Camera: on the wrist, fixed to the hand. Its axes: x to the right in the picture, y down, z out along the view.
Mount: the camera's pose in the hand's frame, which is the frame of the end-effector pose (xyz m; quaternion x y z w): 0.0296 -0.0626 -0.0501 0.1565 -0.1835 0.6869 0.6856
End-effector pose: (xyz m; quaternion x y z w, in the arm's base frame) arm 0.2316 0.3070 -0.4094 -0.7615 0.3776 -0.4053 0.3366
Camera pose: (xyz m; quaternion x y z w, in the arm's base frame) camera 0.2183 0.3021 -0.3251 -0.2844 0.6567 0.0340 0.6976
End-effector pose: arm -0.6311 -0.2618 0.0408 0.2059 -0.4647 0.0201 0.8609
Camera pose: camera -0.5605 -0.3050 0.0195 -0.0396 -0.6149 0.6401 0.4589
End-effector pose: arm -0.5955 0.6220 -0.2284 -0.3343 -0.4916 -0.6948 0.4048
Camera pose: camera -0.6679 0.5791 -0.2434 -0.6310 -0.2904 -0.0600 0.7169
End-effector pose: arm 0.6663 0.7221 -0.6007 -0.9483 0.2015 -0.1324 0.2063
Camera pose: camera 0.6962 0.7444 -0.5238 -0.5038 0.7310 0.1934 0.4178
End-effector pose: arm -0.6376 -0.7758 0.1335 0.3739 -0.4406 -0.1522 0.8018
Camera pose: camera -0.5744 -0.8117 0.0885 0.0513 -0.7298 0.4467 0.5149
